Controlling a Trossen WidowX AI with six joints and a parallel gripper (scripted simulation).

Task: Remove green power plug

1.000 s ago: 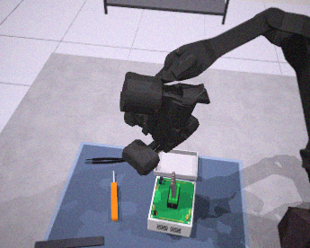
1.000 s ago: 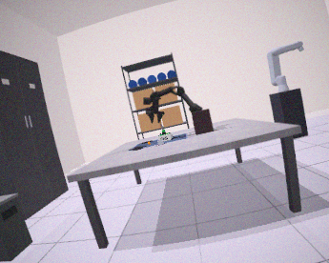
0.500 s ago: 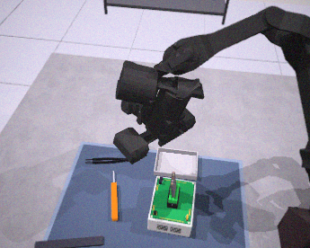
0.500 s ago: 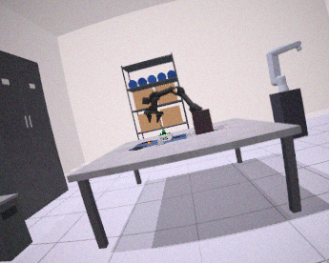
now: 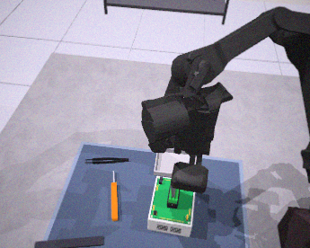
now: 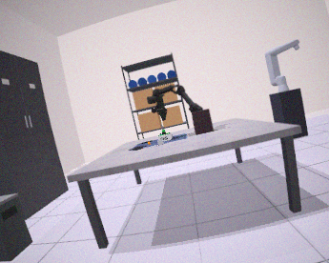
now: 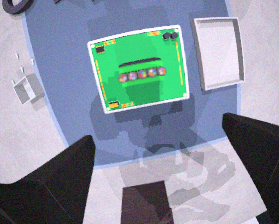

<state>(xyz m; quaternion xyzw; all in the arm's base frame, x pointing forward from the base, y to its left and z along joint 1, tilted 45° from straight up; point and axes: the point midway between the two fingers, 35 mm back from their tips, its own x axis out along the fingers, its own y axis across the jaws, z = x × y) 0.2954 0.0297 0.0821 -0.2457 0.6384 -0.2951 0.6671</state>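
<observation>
My gripper tip is now 3 cm short of the green power plug and 8 cm above it. Round my gripper tip: blue mat 7 cm ahead, 16 cm below; dark bar 25 cm ahead, 12 cm to the left, 16 cm below.
</observation>
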